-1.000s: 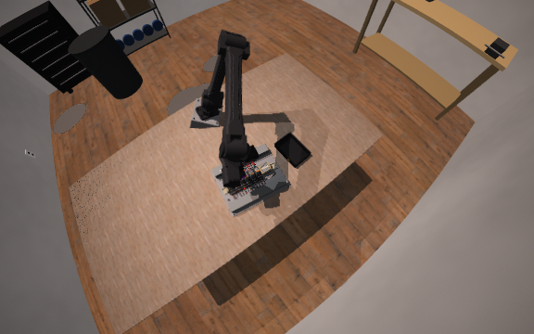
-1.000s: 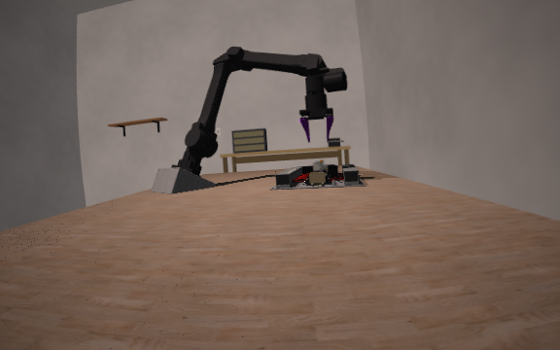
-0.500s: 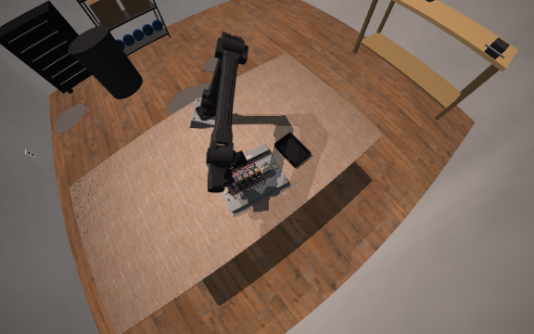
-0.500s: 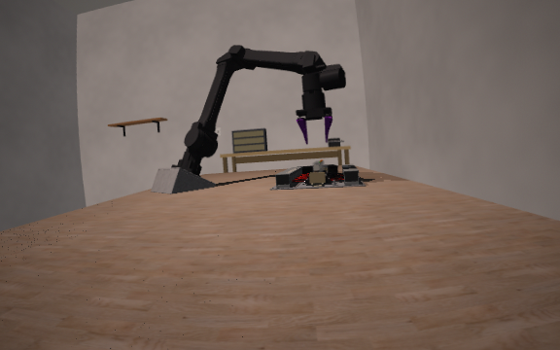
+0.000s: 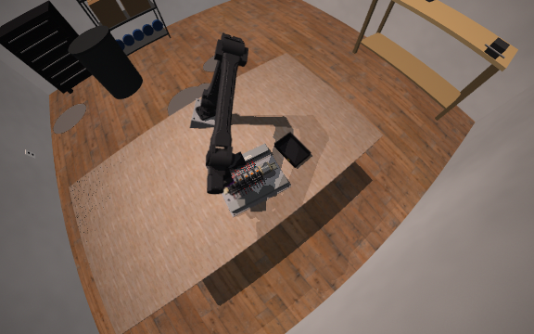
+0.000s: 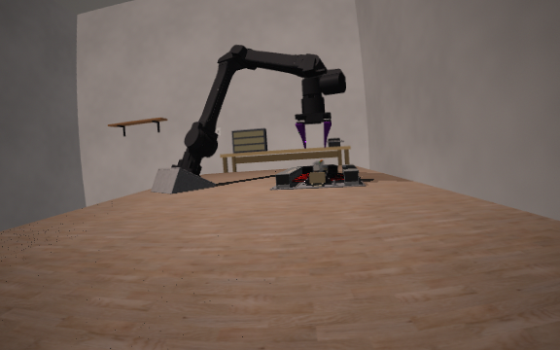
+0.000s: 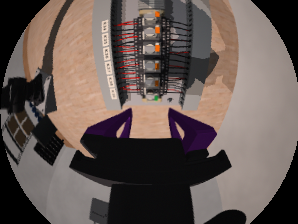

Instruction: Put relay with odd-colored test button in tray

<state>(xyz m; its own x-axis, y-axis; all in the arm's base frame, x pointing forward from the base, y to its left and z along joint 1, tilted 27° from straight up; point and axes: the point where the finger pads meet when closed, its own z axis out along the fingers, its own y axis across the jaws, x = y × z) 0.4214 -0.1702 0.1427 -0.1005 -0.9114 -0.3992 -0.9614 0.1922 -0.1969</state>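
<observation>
Right now my hand is 70 mm above the relay. The rest, counted from my hand: grey panel 10 mm ahead, 100 mm to the left, 120 mm below; then black tray 10 mm ahead, 370 mm to the left, 100 mm below.
</observation>
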